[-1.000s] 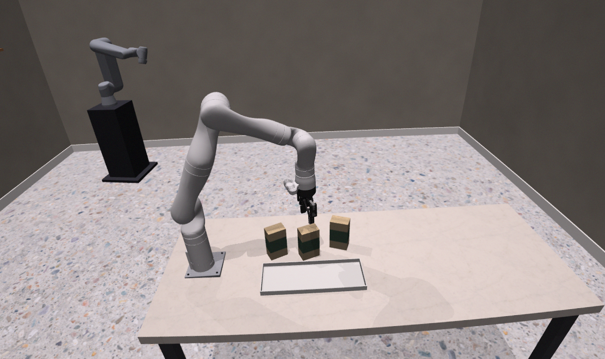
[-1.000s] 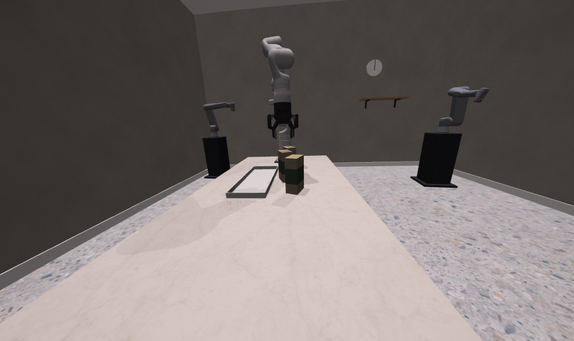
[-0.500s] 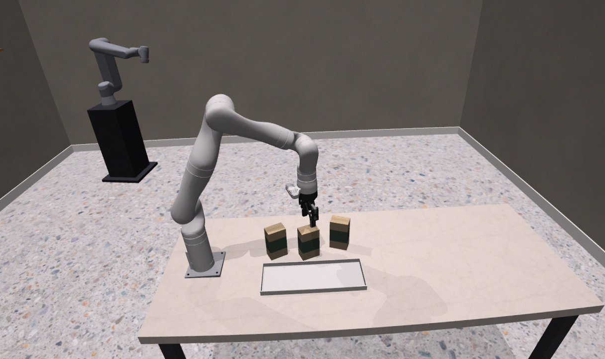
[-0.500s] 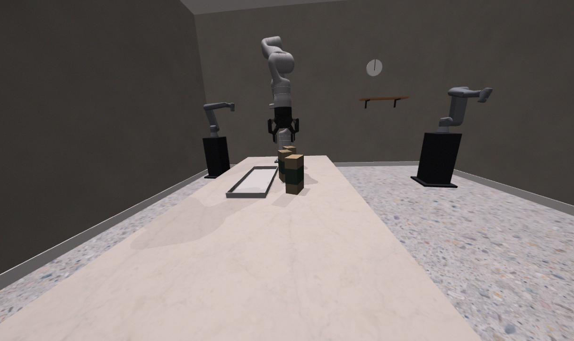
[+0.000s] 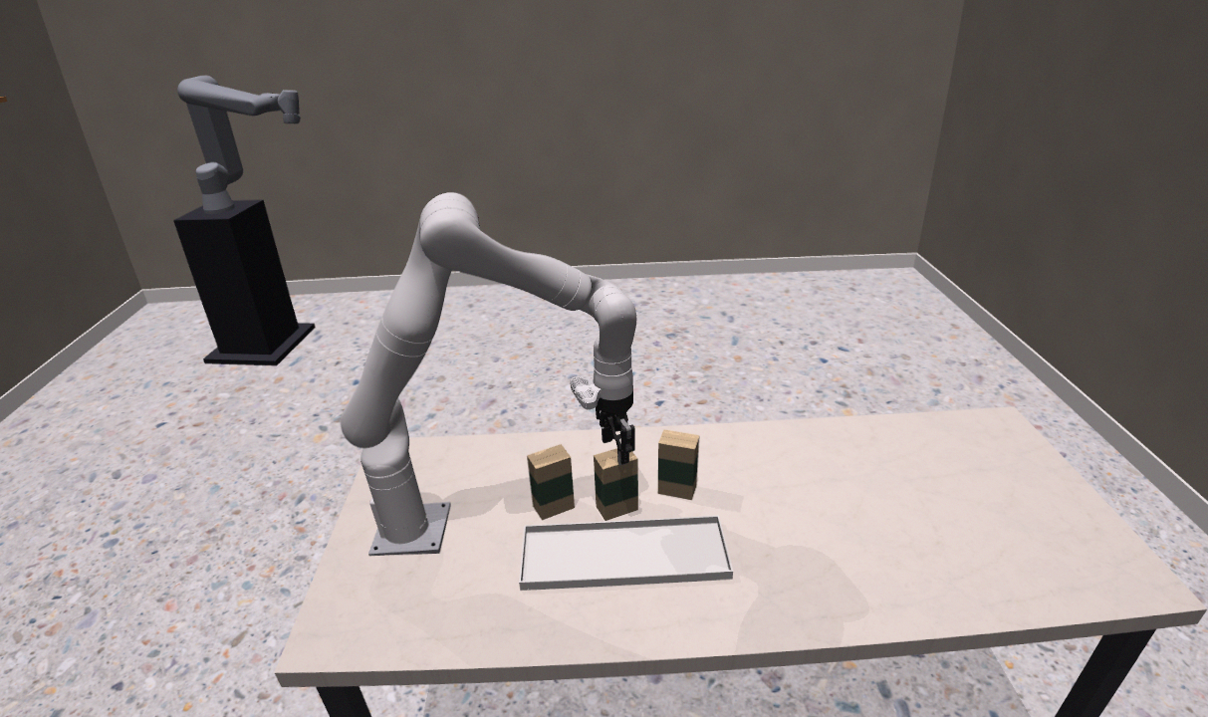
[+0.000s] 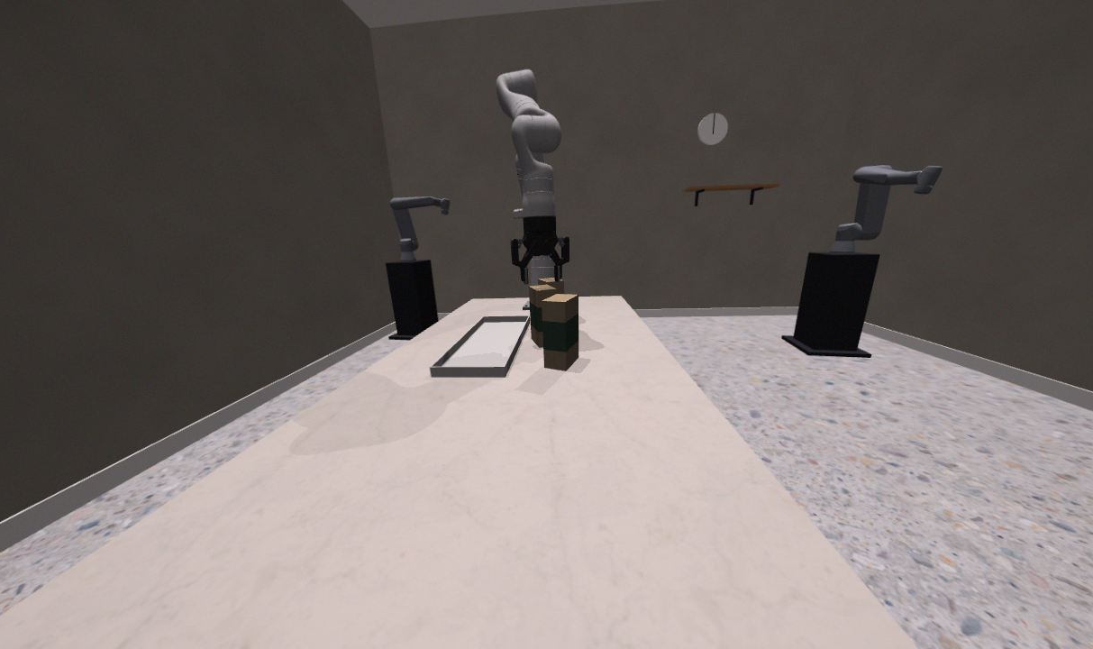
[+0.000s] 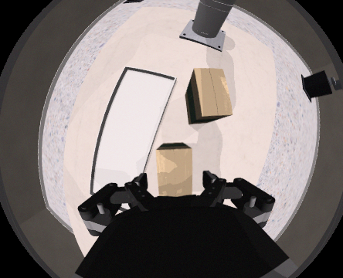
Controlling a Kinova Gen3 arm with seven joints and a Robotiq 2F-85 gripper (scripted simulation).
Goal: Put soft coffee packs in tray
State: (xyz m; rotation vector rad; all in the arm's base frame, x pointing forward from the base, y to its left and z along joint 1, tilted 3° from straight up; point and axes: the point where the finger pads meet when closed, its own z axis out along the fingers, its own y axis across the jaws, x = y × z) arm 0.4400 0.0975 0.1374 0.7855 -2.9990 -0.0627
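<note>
The grey-rimmed white tray is 160 mm below my hand, 130 mm to the right of it and 30 mm ahead of it.
</note>
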